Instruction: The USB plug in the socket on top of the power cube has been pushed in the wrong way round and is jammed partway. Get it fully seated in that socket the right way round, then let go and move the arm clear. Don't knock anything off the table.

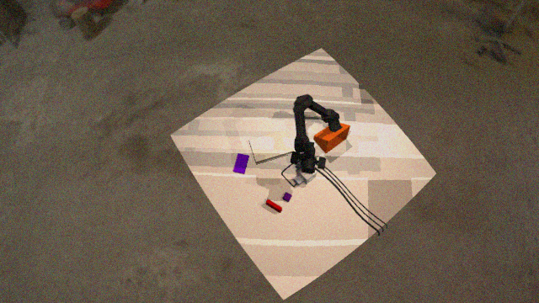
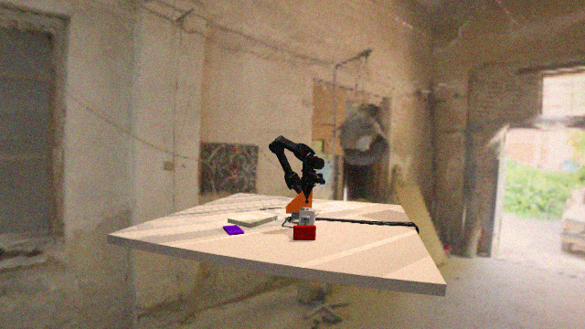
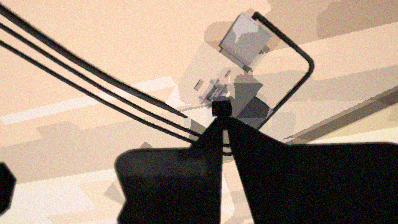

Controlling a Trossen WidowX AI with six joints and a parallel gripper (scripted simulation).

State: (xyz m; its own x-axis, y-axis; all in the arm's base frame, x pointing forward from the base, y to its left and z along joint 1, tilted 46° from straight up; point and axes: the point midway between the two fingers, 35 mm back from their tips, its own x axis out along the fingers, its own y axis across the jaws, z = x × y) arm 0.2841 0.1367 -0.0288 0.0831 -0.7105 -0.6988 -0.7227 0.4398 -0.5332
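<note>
My gripper tip is now 20 mm above the black USB plug. The rest, counted from my gripper tip: red block 260 mm ahead, 100 mm below, 70 mm to the left; flat pale slab 270 mm to the right, 120 mm below, 80 mm ahead; purple cube 170 mm ahead, 120 mm below, 60 mm to the left.
</note>
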